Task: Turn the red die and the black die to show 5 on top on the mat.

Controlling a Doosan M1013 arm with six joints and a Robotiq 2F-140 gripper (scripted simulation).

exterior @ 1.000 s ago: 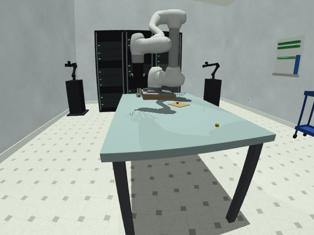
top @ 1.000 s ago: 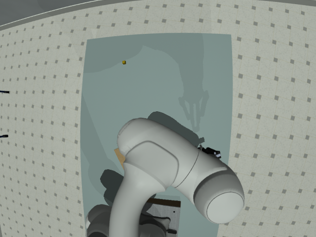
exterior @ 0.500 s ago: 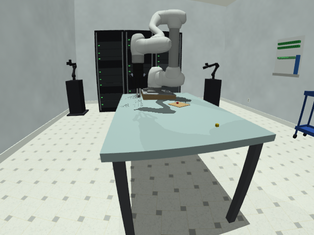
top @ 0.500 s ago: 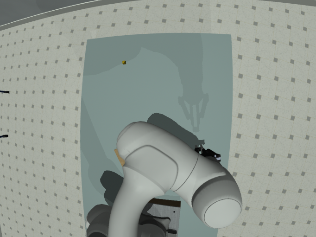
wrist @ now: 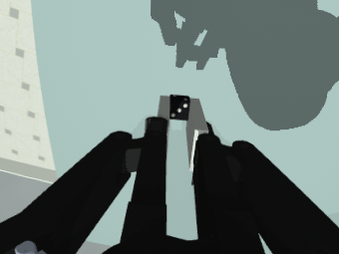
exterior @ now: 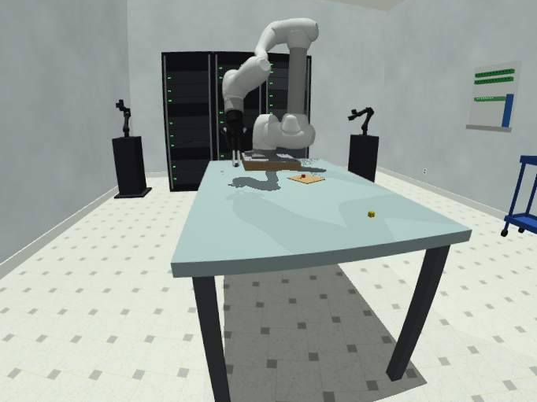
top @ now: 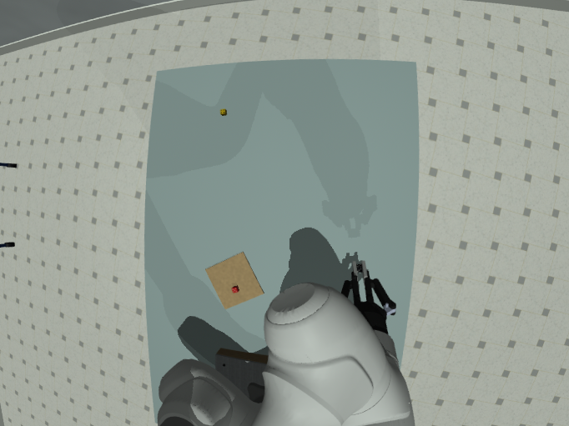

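The black die lies 1 cm ahead of my hand and 3 cm below it. From my hand the other things lie so: tan mat: 8 cm behind, 36 cm to the left, 13 cm below; yellow die: 43 cm ahead, 40 cm to the left, 12 cm below; red die: 10 cm behind, 35 cm to the left, 12 cm below.
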